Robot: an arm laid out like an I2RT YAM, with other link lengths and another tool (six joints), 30 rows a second.
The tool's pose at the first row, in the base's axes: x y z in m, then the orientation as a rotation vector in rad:
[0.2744 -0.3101 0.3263 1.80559 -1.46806 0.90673]
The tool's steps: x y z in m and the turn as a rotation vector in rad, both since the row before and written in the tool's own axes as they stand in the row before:
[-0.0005 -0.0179 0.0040 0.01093 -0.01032 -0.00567]
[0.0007 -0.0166 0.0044 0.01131 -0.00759 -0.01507]
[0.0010 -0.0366 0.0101 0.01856 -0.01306 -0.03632]
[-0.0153 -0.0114 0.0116 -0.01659 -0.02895 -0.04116]
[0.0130 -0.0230 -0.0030 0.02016 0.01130 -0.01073]
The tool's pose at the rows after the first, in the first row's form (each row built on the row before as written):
[0.2924 -0.3099 0.3227 1.82401 -1.46633 0.90557]
[0.3093 -0.3107 0.3200 1.84619 -1.45298 0.90225]
[0.3466 -0.3118 0.3130 1.88928 -1.41883 0.89045]
[0.3563 -0.3097 0.2930 1.91929 -1.39503 0.83242]
[0.3812 -0.3090 0.3024 1.93269 -1.37344 0.85401]

